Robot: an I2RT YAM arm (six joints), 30 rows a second.
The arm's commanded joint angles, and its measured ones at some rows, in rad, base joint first. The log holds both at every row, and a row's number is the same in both.
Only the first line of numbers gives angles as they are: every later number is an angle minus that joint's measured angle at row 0.
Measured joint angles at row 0: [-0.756, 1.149, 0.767, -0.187, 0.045, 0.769]
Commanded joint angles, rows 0 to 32: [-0.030, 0.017, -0.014, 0.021, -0.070, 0.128]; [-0.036, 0.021, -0.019, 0.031, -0.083, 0.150]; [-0.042, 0.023, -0.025, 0.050, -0.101, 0.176]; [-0.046, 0.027, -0.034, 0.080, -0.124, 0.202]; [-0.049, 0.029, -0.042, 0.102, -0.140, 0.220]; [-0.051, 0.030, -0.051, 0.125, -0.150, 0.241]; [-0.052, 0.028, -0.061, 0.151, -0.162, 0.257]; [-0.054, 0.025, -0.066, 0.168, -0.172, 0.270]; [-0.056, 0.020, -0.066, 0.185, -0.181, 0.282]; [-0.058, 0.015, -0.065, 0.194, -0.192, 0.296]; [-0.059, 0.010, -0.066, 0.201, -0.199, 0.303]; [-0.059, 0.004, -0.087, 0.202, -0.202, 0.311]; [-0.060, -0.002, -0.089, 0.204, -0.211, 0.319]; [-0.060, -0.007, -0.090, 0.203, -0.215, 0.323]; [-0.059, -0.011, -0.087, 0.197, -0.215, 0.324]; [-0.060, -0.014, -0.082, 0.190, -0.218, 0.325]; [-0.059, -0.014, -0.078, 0.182, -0.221, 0.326]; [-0.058, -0.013, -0.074, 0.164, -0.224, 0.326]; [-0.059, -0.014, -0.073, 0.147, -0.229, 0.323]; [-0.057, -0.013, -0.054, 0.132, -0.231, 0.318]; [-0.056, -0.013, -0.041, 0.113, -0.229, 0.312]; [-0.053, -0.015, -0.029, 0.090, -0.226, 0.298]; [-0.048, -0.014, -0.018, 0.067, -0.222, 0.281]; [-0.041, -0.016, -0.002, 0.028, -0.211, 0.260]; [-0.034, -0.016, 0.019, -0.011, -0.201, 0.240]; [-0.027, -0.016, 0.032, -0.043, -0.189, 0.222]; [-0.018, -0.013, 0.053, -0.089, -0.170, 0.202]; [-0.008, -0.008, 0.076, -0.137, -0.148, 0.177]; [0.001, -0.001, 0.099, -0.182, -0.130, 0.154]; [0.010, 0.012, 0.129, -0.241, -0.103, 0.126]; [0.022, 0.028, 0.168, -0.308, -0.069, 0.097]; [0.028, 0.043, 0.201, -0.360, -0.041, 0.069]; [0.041, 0.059, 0.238, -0.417, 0.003, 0.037]
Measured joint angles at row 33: [0.013, 0.026, 0.153, -0.196, -0.115, 0.152]
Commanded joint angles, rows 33 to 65: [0.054, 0.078, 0.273, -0.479, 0.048, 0.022]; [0.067, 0.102, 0.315, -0.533, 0.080, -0.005]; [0.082, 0.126, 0.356, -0.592, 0.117, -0.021]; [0.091, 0.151, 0.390, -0.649, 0.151, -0.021]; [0.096, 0.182, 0.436, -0.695, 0.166, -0.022]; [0.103, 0.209, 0.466, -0.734, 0.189, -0.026]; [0.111, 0.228, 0.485, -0.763, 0.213, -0.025]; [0.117, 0.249, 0.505, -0.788, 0.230, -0.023]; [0.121, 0.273, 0.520, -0.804, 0.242, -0.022]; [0.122, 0.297, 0.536, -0.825, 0.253, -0.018]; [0.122, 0.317, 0.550, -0.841, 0.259, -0.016]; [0.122, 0.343, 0.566, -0.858, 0.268, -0.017]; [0.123, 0.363, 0.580, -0.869, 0.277, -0.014]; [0.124, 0.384, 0.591, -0.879, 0.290, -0.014]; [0.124, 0.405, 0.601, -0.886, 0.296, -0.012]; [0.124, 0.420, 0.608, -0.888, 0.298, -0.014]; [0.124, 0.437, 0.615, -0.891, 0.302, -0.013]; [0.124, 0.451, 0.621, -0.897, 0.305, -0.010]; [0.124, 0.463, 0.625, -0.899, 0.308, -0.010]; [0.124, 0.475, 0.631, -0.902, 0.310, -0.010]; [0.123, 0.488, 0.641, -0.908, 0.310, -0.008]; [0.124, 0.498, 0.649, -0.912, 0.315, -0.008]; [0.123, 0.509, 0.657, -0.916, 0.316, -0.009]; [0.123, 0.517, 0.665, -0.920, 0.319, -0.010]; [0.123, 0.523, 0.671, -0.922, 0.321, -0.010]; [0.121, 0.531, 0.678, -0.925, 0.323, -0.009]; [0.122, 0.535, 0.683, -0.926, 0.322, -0.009]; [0.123, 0.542, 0.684, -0.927, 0.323, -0.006]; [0.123, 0.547, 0.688, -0.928, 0.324, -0.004]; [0.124, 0.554, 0.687, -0.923, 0.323, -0.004]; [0.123, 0.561, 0.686, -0.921, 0.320, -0.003]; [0.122, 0.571, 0.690, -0.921, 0.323, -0.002]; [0.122, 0.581, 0.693, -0.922, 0.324, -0.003]
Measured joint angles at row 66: [0.123, 0.523, 0.703, -0.876, 0.255, 0.003]
